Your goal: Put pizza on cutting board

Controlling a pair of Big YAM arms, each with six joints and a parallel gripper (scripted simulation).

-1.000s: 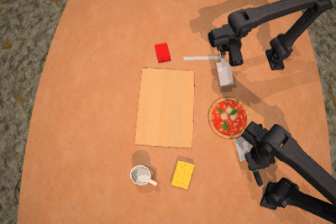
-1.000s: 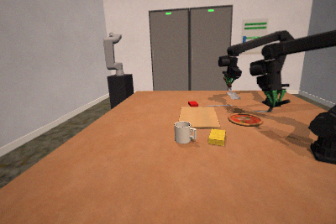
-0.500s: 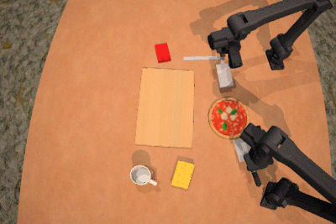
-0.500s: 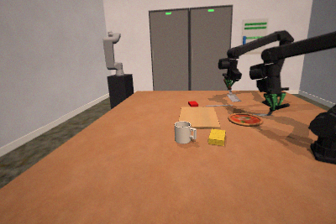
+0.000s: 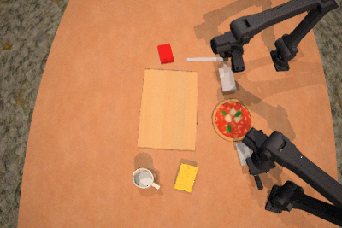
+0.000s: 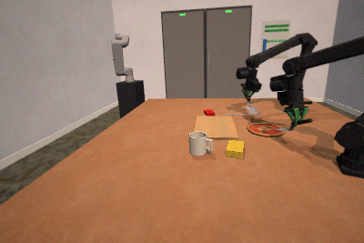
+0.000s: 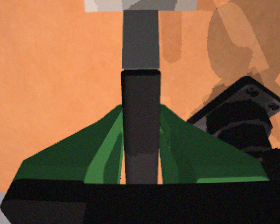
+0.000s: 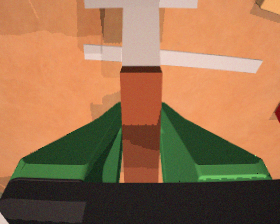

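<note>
Now: the thin grey strip 140 mm below my right hand, 60 mm ahead of it and 50 mm to the right of it. Round my right hand: wooden cutting board (230 mm to the left, 210 mm ahead, 130 mm below); then pizza (240 mm to the left, 130 mm below, 80 mm behind); then brown-handled turner (30 mm to the left, 30 mm below, 10 mm behind).
</note>
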